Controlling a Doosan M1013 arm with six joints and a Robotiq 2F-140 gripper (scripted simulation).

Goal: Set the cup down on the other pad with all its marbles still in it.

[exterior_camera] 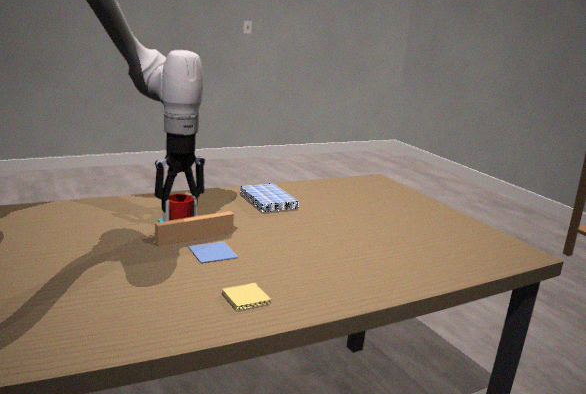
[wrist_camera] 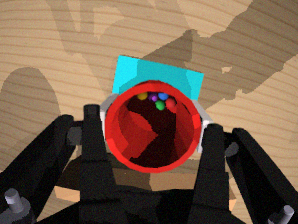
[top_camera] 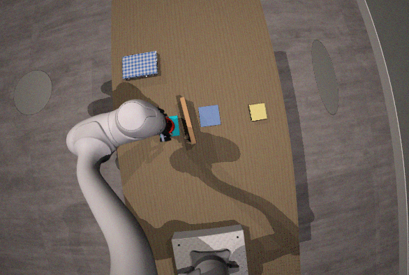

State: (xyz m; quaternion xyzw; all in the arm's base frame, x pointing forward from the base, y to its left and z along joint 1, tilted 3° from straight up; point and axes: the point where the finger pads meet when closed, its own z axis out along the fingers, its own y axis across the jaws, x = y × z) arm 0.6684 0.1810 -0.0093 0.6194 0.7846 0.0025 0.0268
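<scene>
Right now my hand is 20 mm above the red cup. Round my hand: cyan pad 50 mm below; then wooden rail 100 mm to the right, 20 mm below, 20 mm ahead; then blue pad 190 mm to the right, 50 mm below, 50 mm ahead.
</scene>
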